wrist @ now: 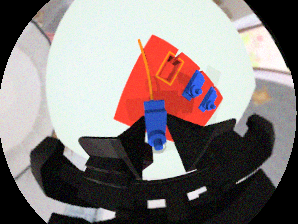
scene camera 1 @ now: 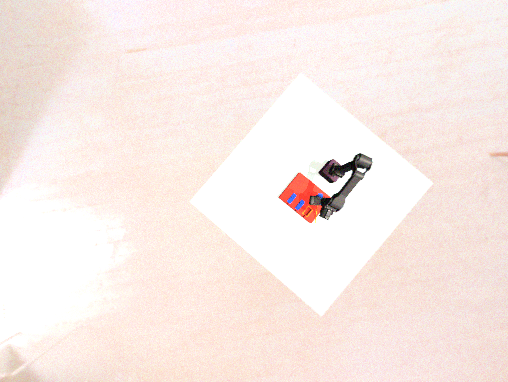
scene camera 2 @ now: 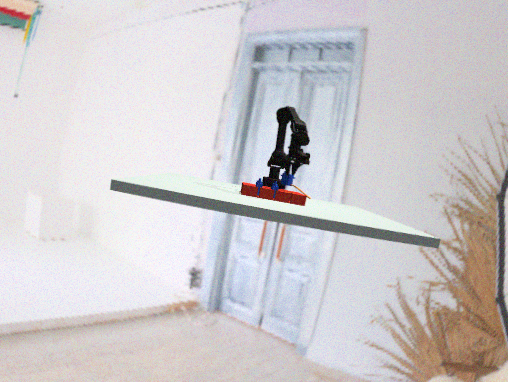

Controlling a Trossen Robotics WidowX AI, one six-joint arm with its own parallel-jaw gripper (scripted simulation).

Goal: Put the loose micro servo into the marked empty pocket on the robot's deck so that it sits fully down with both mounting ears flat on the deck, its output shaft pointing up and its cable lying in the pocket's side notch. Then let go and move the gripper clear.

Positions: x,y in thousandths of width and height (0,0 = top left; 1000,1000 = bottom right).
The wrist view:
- my gripper: 522,525
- blue micro servo: 522,516
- red deck: 438,484
